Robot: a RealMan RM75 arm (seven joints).
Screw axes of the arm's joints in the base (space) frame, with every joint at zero. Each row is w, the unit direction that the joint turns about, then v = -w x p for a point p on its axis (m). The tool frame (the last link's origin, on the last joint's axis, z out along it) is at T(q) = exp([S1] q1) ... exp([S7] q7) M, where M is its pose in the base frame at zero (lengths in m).
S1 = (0, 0, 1, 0, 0, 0)
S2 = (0, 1, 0, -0.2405, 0, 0)
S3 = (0, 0, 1, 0, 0, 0)
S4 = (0, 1, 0, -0.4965, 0, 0)
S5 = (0, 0, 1, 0, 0, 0)
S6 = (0, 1, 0, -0.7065, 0, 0)
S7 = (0, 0, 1, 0, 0, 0)
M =
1 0 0 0
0 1 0 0
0 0 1 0.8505
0 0 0 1
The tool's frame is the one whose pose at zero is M.
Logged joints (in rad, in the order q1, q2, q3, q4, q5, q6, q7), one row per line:
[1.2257, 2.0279, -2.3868, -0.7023, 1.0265, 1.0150, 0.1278]
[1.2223, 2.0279, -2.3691, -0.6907, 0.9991, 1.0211, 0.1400]
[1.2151, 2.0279, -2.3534, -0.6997, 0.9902, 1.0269, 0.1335]
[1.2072, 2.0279, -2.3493, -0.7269, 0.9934, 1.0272, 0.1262]
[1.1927, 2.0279, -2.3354, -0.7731, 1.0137, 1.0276, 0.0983]
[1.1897, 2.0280, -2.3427, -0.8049, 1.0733, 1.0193, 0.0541]
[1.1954, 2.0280, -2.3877, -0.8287, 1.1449, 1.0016, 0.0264]
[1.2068, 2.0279, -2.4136, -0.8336, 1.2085, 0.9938, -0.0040]
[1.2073, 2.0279, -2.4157, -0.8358, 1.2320, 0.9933, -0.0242]
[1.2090, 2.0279, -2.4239, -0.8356, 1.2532, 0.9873, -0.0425]
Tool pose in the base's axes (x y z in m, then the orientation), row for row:
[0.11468, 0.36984, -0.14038, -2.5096, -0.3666, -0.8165]
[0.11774, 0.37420, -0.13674, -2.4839, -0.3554, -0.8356]
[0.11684, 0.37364, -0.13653, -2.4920, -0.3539, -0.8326]
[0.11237, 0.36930, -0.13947, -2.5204, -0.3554, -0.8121]
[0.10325, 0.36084, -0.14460, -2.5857, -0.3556, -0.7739]
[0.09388, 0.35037, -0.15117, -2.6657, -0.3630, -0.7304]
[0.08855, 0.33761, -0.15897, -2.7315, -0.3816, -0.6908]
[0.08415, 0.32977, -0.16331, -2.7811, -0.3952, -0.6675]
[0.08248, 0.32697, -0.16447, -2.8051, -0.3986, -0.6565]
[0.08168, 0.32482, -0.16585, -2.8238, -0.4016, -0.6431]
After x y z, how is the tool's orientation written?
As angles about the fixed x, y, z axes (roll, pitch, yaw), in radians.
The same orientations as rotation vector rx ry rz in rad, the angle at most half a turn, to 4 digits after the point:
[-2.4453, 0.8863, -0.7787]
[-2.4154, 0.8998, -0.7785]
[-2.4228, 0.9014, -0.7734]
[-2.4533, 0.8913, -0.7603]
[-2.5204, 0.8794, -0.7307]
[-2.6030, 0.8647, -0.7071]
[-2.6733, 0.8424, -0.7062]
[-2.7239, 0.8345, -0.7085]
[-2.7478, 0.8318, -0.7057]
[-2.7675, 0.8227, -0.7034]

